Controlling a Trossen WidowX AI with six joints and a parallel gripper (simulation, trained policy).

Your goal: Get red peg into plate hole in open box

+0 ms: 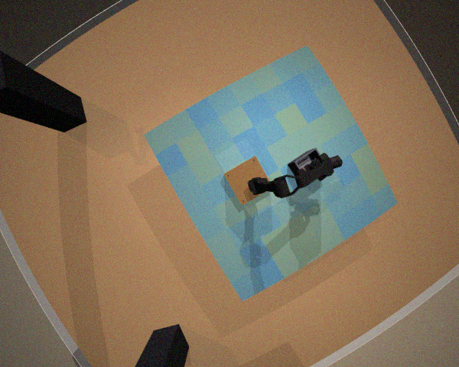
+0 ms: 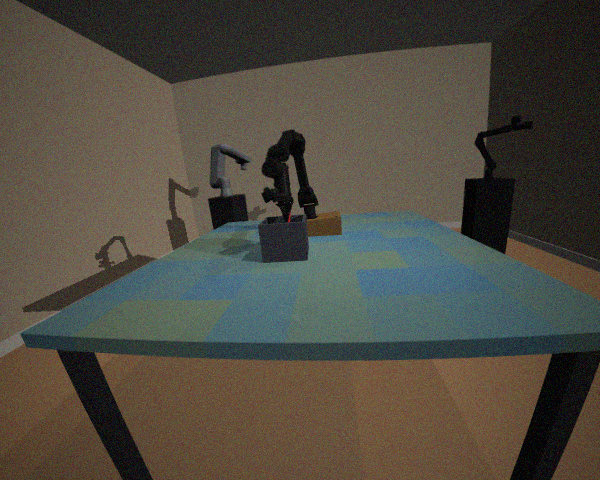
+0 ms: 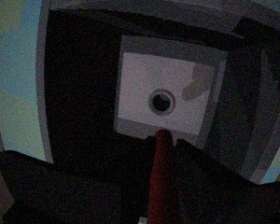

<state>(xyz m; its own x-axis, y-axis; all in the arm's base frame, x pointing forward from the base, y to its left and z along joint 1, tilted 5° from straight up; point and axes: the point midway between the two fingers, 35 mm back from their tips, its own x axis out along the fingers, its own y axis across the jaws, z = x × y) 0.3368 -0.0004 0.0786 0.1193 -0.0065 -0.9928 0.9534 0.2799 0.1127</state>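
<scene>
Now: gripper tip 1 cm past the red peg, 1 cm to the right of it and 2 cm below it. Also, from my gripper tip: light grey plate (1 cm ahead, 8 cm below).
</scene>
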